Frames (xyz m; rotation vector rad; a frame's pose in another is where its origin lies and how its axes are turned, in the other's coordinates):
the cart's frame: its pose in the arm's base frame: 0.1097 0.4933 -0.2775 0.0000 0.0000 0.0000
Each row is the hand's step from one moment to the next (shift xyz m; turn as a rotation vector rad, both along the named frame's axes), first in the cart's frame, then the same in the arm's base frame.
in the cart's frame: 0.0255 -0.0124 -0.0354 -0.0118 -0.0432 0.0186
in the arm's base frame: 0.0255 -0.0124 -0.0354 -0.0118 -0.0432 0.0186
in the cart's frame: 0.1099 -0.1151 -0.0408 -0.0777 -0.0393 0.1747
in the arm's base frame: 0.1099 -0.1151 -0.0408 -0.0777 -0.0393 0.1747
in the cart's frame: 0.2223 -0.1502 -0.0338 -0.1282 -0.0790 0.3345
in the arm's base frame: 0.2223 -0.1502 -0.0338 -0.1282 -0.0790 0.3345
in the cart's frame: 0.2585 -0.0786 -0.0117 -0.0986 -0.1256 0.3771
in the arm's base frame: 0.2585 -0.0786 -0.0117 -0.0986 -0.1256 0.3771
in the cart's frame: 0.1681 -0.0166 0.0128 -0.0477 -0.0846 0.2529
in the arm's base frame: 0.1681 -0.0166 0.0128 -0.0477 -0.0846 0.2529
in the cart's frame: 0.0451 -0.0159 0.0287 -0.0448 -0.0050 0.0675
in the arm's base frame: 0.0451 -0.0159 0.0287 -0.0448 -0.0050 0.0675
